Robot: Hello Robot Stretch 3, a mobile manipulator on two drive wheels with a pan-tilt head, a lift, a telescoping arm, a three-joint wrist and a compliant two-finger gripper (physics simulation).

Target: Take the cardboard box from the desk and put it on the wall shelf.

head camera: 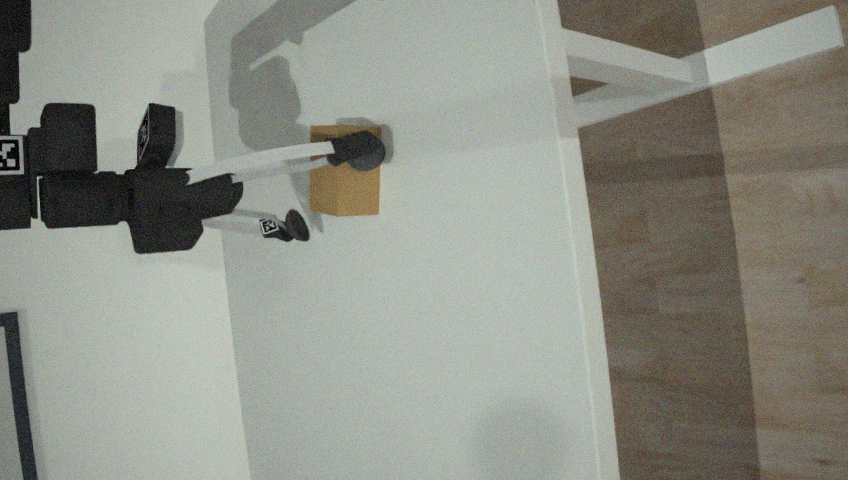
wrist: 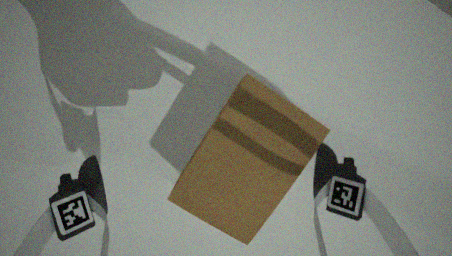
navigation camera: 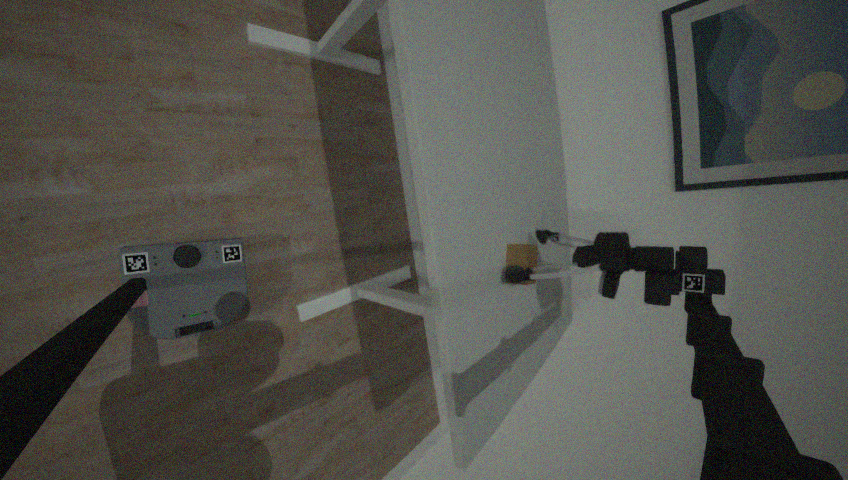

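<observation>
The cardboard box (head camera: 357,193) (navigation camera: 520,255) (wrist: 245,165) is a plain brown block on the white desk (head camera: 416,327) (navigation camera: 476,148) (wrist: 400,75), near its wall side. My gripper (head camera: 330,187) (navigation camera: 530,255) (wrist: 210,170) is open above the desk, with its fingers spread wide. In the wrist view the box sits turned between the two fingertips; its right edge is very close to the right fingertip, and there is a wide gap to the left one. I cannot tell whether the right fingertip touches it. The wall shelf does not show in these views.
A framed picture (head camera: 22,380) (navigation camera: 672,118) hangs on the wall beside the desk. White desk legs (head camera: 773,44) (navigation camera: 327,303) stand on the wood floor. My base (navigation camera: 196,282) is on the floor on the other side of the desk from the wall.
</observation>
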